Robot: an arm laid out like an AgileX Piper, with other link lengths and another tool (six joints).
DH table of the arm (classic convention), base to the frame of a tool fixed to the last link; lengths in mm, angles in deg. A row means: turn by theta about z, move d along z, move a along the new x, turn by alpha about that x. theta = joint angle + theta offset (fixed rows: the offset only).
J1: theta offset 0, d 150.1, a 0, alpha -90
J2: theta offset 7.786, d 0, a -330.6, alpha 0
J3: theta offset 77.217, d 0, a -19.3, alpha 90
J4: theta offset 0, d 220.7, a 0, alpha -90
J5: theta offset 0, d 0, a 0, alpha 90
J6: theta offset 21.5, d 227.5, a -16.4, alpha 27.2
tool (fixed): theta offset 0, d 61.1, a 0, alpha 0
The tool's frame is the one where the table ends.
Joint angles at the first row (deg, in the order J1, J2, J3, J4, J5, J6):
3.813 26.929 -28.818 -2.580 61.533 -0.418
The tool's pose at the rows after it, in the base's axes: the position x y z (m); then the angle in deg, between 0 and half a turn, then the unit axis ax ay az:
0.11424 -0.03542 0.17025 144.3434 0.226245 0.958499 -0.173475
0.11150 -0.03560 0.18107 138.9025 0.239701 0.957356 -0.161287
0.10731 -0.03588 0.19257 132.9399 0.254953 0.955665 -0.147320
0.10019 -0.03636 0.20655 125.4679 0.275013 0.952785 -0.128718
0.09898 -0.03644 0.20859 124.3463 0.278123 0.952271 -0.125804
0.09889 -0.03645 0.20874 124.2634 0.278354 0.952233 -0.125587
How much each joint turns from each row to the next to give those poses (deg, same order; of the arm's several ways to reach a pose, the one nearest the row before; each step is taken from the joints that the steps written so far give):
0.002 -5.634 0.065 -0.002 -0.271 0.003
-0.002 -5.849 0.063 0.002 0.001 -0.002
0.001 -6.421 0.067 0.000 -0.003 0.000
-0.001 -8.060 0.000 0.000 0.065 -0.001
0.000 -1.204 -0.002 0.001 0.002 0.000
0.001 -0.089 0.000 -0.002 0.000 0.001

